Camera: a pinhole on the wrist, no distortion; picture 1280 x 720 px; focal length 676.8 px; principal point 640.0 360.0 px. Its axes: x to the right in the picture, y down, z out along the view. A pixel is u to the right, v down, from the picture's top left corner.
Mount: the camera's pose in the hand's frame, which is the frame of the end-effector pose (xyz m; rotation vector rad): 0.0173 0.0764 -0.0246 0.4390 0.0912 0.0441
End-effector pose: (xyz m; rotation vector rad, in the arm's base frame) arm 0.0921 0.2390 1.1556 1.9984 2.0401 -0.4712
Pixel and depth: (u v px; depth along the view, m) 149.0 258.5 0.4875
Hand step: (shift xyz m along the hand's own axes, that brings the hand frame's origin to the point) -0.2853 -0.2176 0.4114
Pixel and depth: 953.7 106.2 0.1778
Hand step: 0.1182 -0.0538 0.1007
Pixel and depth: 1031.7 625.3 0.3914
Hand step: 0.2774 0.0640 0.3757
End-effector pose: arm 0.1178 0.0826 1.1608 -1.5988 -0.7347 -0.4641
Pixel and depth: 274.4 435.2 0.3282
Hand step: -0.1279 -0.0403 0.3006
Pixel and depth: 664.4 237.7 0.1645
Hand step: 0.0399 -0.0196 0.1105
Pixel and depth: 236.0 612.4 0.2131
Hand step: -0.0903 0.0503 0.2113
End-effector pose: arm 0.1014 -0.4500 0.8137 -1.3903 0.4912 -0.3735
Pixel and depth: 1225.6 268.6 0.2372
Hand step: 0.2454 -0.0400 0.1594
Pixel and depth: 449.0 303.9 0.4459
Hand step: -0.0635 -0.1532 0.3714
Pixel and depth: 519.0 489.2 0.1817
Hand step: 0.0019 0.0290 0.1565
